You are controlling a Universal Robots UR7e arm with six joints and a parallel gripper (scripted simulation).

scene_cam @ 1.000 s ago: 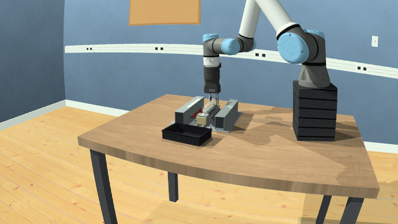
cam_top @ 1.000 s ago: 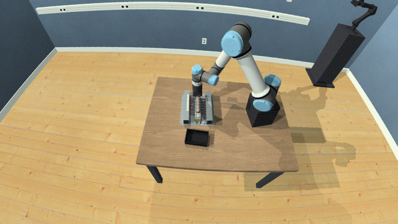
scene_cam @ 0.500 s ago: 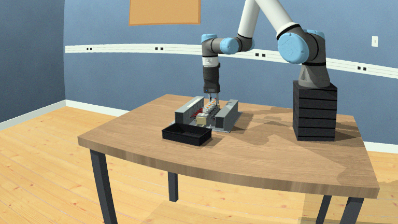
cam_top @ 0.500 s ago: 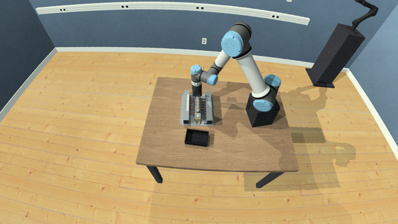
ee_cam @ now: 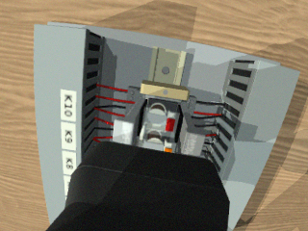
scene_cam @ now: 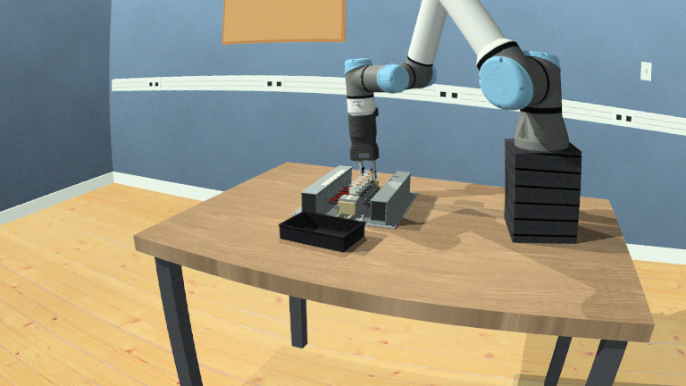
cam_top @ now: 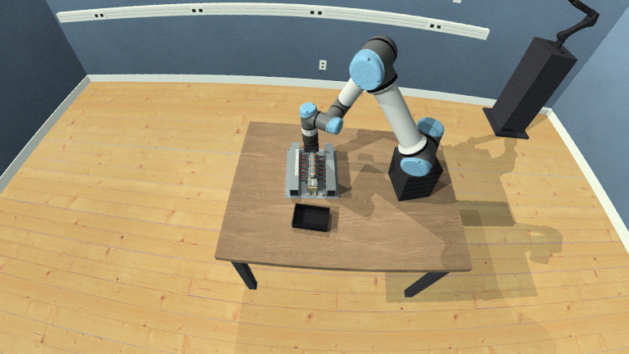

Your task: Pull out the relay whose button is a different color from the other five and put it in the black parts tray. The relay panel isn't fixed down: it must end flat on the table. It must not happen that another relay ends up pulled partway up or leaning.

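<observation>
The relay lies 1 cm below my hand. Also, from my hand: relay panel 9 cm to the left, 3 cm below, 1 cm behind; then black parts tray 36 cm to the left, 5 cm below, 1 cm behind.
</observation>
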